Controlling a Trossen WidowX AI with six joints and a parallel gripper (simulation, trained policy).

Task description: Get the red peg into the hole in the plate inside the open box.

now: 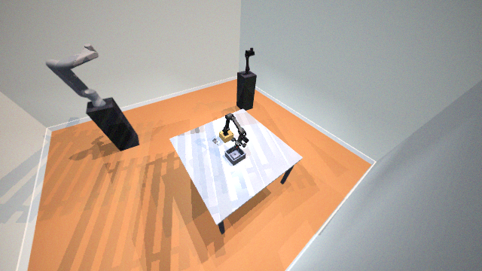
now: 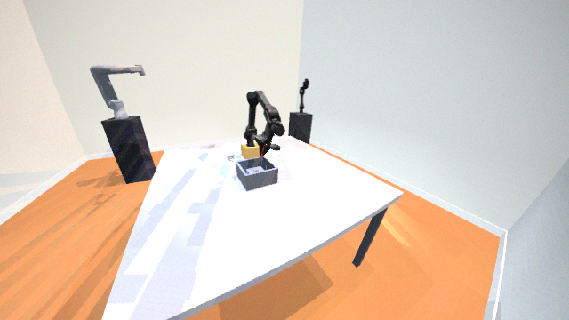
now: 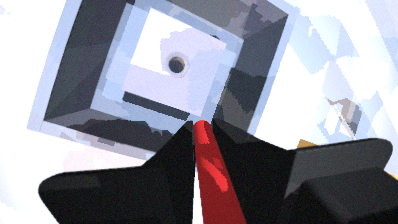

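Now: the red peg 1 cm to the left of my gripper tip and 3 cm above it. Round my gripper tip: grey box 3 cm ahead, 4 cm to the right, 11 cm below.
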